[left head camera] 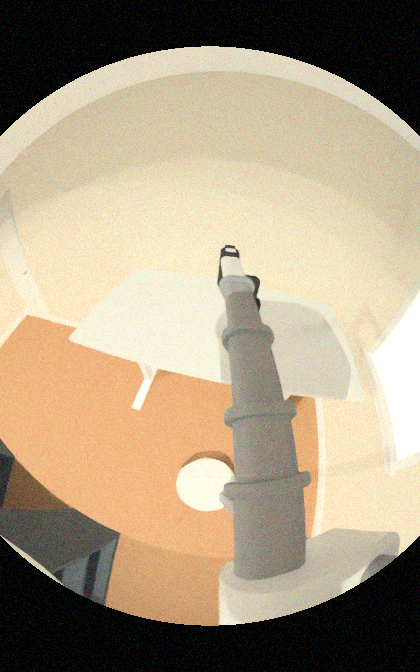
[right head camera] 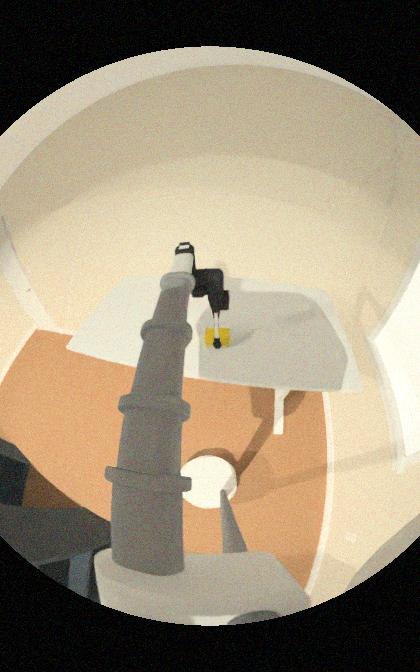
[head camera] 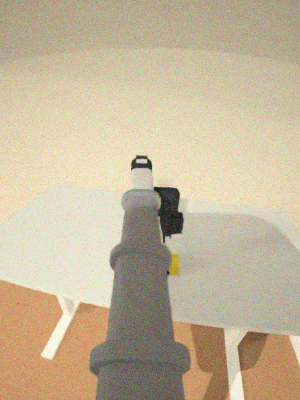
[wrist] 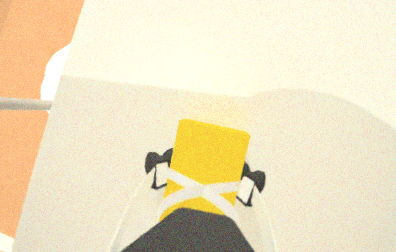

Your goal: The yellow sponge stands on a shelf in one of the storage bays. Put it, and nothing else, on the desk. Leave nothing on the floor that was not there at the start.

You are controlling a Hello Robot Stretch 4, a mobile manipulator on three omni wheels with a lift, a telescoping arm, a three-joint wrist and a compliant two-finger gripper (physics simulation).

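Places are measured from the robot's base along level axes (x right, y ahead, z up), in metres.
Where they show: gripper, fingertip midpoint: (wrist: 203, 166).
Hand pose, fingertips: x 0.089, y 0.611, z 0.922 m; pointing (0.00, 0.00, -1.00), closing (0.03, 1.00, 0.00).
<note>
After its pixels a point has its place.
The yellow sponge (head camera: 174, 264) {x 0.125, y 0.591, z 0.967 m} (right head camera: 225, 337) (wrist: 210, 155) {x 0.067, y 0.617, z 0.968 m} is between the two fingers of my gripper (right head camera: 217, 343) (wrist: 203, 166) {x 0.089, y 0.611, z 0.922 m}, which is shut on it. In the wrist view its far end sticks out past the fingertips. The sponge is over the pale desk (head camera: 240, 280) {x 0.374, y 0.544, z 0.922 m} (left head camera: 160, 320) (right head camera: 300, 350) (wrist: 310, 175) {x 0.081, y 0.722, z 0.922 m}, inside the desk's front edge. Its shadow lies close beside it in the right head view, so it is low, at or just above the top. I cannot tell whether it touches. In the left head view the arm hides the sponge.
My round white base (left head camera: 205, 485) (right head camera: 207, 482) stands on the orange floor in front of the desk. A dark grey storage unit (left head camera: 65, 532) (right head camera: 55, 530) shows at lower left. White desk legs (head camera: 233, 360) (right head camera: 278, 415) stand under the desk's front edge. A beige wall is behind.
</note>
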